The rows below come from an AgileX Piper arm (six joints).
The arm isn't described. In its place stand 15 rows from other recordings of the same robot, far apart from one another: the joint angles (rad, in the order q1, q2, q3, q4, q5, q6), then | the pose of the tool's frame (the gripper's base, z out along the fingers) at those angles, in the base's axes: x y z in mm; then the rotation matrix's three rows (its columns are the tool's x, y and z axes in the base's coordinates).
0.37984 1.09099 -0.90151 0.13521 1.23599 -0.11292 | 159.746, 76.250, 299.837; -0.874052, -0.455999, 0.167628; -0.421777, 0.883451, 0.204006; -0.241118, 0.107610, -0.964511
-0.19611 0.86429 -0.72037 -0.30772 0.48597 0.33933 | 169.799, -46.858, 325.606; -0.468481, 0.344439, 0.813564; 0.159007, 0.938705, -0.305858; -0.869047, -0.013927, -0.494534
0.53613 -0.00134 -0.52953 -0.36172 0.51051 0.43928 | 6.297, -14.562, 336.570; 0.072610, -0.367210, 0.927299; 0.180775, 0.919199, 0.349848; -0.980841, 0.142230, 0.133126
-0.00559 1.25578 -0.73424 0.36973 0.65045 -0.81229 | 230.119, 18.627, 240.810; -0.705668, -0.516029, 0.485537; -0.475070, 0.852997, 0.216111; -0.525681, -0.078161, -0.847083
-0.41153 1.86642 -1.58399 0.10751 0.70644 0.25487 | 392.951, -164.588, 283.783; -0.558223, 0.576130, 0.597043; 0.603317, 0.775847, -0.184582; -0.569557, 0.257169, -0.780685
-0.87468 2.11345 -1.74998 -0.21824 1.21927 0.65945 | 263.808, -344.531, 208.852; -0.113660, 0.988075, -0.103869; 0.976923, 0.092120, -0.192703; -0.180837, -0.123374, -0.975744
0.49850 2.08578 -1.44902 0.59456 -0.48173 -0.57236 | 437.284, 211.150, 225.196; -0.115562, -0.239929, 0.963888; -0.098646, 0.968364, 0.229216; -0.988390, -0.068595, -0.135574
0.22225 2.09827 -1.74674 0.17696 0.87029 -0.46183 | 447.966, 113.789, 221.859; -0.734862, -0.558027, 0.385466; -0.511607, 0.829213, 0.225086; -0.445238, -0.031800, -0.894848
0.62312 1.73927 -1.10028 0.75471 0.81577 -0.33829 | 248.212, 234.281, 208.401; -0.889699, -0.454512, -0.043063; -0.391699, 0.711466, 0.583428; -0.234537, 0.535943, -0.811022
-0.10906 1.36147 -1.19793 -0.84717 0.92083 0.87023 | 274.453, -84.667, 358.033; -0.548416, 0.674017, 0.494916; 0.275135, 0.704349, -0.654364; -0.789646, -0.222695, -0.571722
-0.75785 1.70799 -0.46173 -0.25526 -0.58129 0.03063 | 206.317, -177.881, 126.123; -0.508239, 0.512829, 0.691881; 0.231373, 0.855148, -0.463883; -0.829554, -0.075681, -0.553275
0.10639 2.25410 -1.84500 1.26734 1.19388 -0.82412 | 465.573, 130.925, 224.564; -0.841579, -0.514139, 0.165549; -0.070523, 0.408465, 0.910046; -0.535511, 0.754200, -0.380014
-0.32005 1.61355 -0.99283 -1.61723 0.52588 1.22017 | 314.623, -152.352, 256.699; -0.694221, 0.451724, 0.560359; -0.128459, 0.688274, -0.713987; -0.708206, -0.567648, -0.419786
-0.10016 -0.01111 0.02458 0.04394 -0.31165 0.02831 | 49.590, -6.215, 233.054; 0.380729, 0.085934, 0.920685; 0.032163, 0.993839, -0.106062; -0.924127, 0.069993, 0.375620
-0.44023 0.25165 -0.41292 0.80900 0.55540 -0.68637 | 66.219, 7.186, 300.607; -0.138434, 0.058720, 0.988629; 0.107424, 0.993241, -0.043952; -0.984528, 0.100118, -0.143806
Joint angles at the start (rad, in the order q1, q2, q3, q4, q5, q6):
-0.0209, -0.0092, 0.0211, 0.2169, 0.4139, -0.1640
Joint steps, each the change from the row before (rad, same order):
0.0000, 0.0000, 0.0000, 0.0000, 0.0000, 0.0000
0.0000, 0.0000, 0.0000, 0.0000, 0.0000, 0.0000
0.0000, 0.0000, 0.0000, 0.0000, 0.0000, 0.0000
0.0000, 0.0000, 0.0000, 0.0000, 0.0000, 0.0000
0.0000, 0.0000, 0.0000, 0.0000, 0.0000, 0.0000
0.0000, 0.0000, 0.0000, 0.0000, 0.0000, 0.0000
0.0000, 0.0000, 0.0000, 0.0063, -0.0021, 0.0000
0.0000, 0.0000, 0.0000, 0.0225, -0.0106, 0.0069
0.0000, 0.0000, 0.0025, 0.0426, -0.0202, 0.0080
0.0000, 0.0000, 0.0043, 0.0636, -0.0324, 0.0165
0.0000, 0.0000, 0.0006, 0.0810, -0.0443, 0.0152
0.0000, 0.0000, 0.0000, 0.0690, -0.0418, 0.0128
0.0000, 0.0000, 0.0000, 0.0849, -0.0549, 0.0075
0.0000, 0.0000, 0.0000, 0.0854, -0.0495, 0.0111
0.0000, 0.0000, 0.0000, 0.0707, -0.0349, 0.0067
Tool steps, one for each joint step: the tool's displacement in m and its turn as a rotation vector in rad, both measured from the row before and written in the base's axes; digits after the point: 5 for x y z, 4 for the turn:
0.00000, 0.00000, 0.00000, 0.0000, 0.0000, 0.0000
0.00000, 0.00000, 0.00000, 0.0000, 0.0000, 0.0000
0.00000, 0.00000, 0.00000, 0.0000, 0.0000, 0.0000
0.00000, 0.00000, 0.00000, 0.0000, 0.0000, 0.0000
0.00000, 0.00000, 0.00000, 0.0000, 0.0000, 0.0000
0.00000, 0.00000, 0.00000, 0.0000, 0.0000, 0.0000
0.00006, 0.00018, 0.00023, 0.0063, -0.0022, 0.0000
0.00031, 0.00058, 0.00108, 0.0289, -0.0103, -0.0029
0.00060, 0.00096, 0.00124, 0.0501, -0.0172, -0.0046
0.00091, 0.00107, 0.00189, 0.0794, -0.0263, -0.0102
0.00101, 0.00070, 0.00430, 0.0958, -0.0405, -0.0149
0.00078, -0.00009, 0.00411, 0.0818, -0.0374, -0.0165
0.00080, -0.00099, 0.00515, 0.0930, -0.0480, -0.0236
0.00049, -0.00147, 0.00445, 0.0973, -0.0409, -0.0242
0.00021, -0.00136, 0.00300, 0.0782, -0.0276, -0.0181

